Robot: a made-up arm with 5 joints.
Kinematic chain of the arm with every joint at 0, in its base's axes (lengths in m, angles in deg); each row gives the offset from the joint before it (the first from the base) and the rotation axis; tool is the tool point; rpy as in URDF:
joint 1: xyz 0 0 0.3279 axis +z
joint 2: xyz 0 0 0 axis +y
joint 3: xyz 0.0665 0 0.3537 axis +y
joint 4: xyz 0.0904 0 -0.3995 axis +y
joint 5: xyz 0.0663 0 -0.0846 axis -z
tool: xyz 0 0 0 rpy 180 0 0
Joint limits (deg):
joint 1: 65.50..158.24
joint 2: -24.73..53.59
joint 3: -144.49..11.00
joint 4: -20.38..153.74
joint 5: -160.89..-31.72
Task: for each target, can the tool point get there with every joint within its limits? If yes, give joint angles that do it. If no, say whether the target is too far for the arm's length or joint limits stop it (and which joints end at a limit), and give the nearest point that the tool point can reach.
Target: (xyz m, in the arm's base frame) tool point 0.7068 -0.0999 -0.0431
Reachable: no: joint limits stop it (at a limit: joint 1, joint 2, joint 3) | nearest point 0.0909 -0.0363 0.1918 | short by 0.662 m
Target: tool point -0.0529 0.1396 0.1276
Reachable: yes | joints 110.76 18.00 -1.53 19.87 -77.73
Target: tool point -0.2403 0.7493 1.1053
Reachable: no: too far | nearest point -0.1896 0.5912 0.9412 | short by 0.233 m
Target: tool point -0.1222 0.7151 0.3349
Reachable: yes | joints 99.70 38.30 -83.54 -0.12 -122.07
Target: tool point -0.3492 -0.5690 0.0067
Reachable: no: joint limits stop it (at a limit: joint 1, joint 2, joint 3) | nearest point -0.0414 -0.0908 0.1968 | short by 0.600 m
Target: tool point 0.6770 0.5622 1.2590
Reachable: no: too far | nearest point 0.2345 0.5147 0.9925 | short by 0.519 m
